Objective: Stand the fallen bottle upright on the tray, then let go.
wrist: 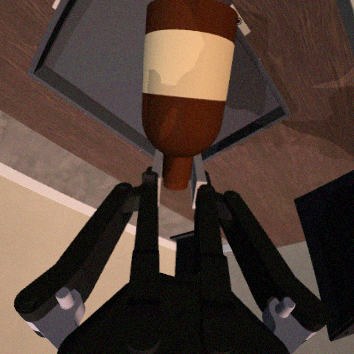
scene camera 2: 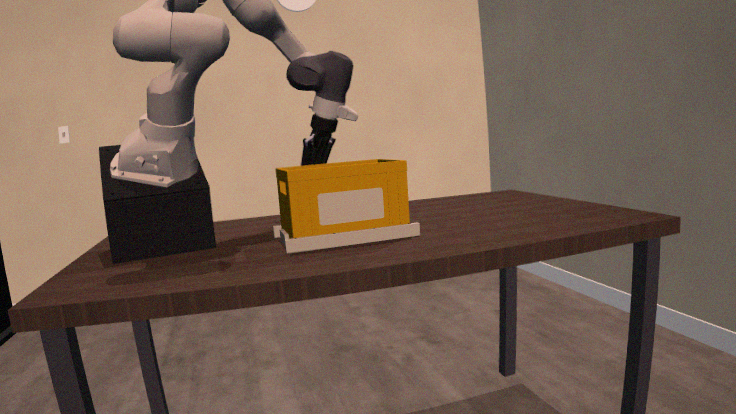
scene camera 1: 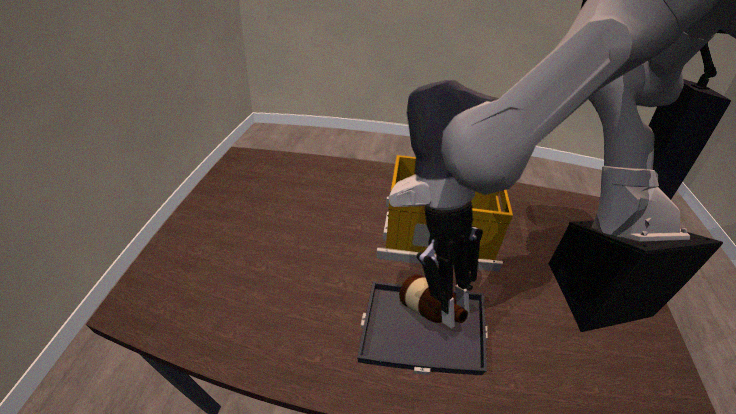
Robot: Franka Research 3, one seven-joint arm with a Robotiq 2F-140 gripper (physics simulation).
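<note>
The brown bottle [scene camera 1: 429, 304] [wrist: 184, 65] with a cream label is over the back right part of the dark grey tray [scene camera 1: 398, 342] [wrist: 95, 60]. It is not upright: its neck points to the front right and its base to the back left, near the tray's back rim. How steeply it leans, and whether its base touches the tray, I cannot tell. My gripper [scene camera 1: 456, 310] [wrist: 176, 159] is shut on the bottle's neck, one finger on each side. In scene camera 2 the crate hides the fingertips, and the bottle and tray do not show.
A yellow crate [scene camera 1: 401, 229] [scene camera 2: 349, 205] stands behind the tray, with pale strips [scene camera 2: 355, 237] along its base. The arm's black pedestal [scene camera 1: 633, 283] [scene camera 2: 159, 221] is to the right in scene camera 1. Small white clips sit at the tray's sides.
</note>
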